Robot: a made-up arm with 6 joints. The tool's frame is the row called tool.
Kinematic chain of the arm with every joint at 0, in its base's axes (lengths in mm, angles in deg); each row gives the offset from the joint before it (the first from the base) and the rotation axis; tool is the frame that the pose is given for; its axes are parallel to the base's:
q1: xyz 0 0 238 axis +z
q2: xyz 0 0 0 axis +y
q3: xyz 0 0 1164 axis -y
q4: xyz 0 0 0 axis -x
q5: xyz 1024 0 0 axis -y
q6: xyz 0 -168 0 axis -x
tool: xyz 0 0 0
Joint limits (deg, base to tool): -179.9..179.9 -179.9..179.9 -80..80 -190..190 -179.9..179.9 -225..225
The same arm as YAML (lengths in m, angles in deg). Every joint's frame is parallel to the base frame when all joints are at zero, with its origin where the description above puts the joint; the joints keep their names.
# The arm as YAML. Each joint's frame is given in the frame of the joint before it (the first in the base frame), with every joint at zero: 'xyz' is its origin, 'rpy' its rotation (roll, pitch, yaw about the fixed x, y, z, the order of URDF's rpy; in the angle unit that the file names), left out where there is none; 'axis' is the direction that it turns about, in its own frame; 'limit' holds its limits. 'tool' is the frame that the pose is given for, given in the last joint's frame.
units:
  length: m
  angle: deg
joints:
  - name: q1
    type: revolute
    origin:
      xyz: [0.0, 0.0, 0.238]
    axis: "+z"
    limit:
      lower: -179.9
      upper: 179.9
  - name: q2
    type: revolute
    origin:
      xyz: [0.0, 0.0, 0.0]
    axis: "+y"
    limit:
      lower: -179.9
      upper: 179.9
  - name: q3
    type: revolute
    origin:
      xyz: [0.0, 0.0, 1.164]
    axis: "-y"
    limit:
      lower: -80.0
      upper: 80.0
  - name: q4
    type: revolute
    origin:
      xyz: [0.0, 0.0, 0.0]
    axis: "-x"
    limit:
      lower: -190.0
      upper: 190.0
  - name: q5
    type: revolute
    origin:
      xyz: [1.024, 0.0, 0.0]
    axis: "-y"
    limit:
      lower: -179.9
      upper: 179.9
  - name: q6
    type: revolute
    origin:
      xyz: [0.0, -0.168, 0.0]
    axis: "-x"
    limit:
      lower: -225.0
      upper: 225.0
tool:
  origin:
    xyz: [0.0, 0.0, 0.0]

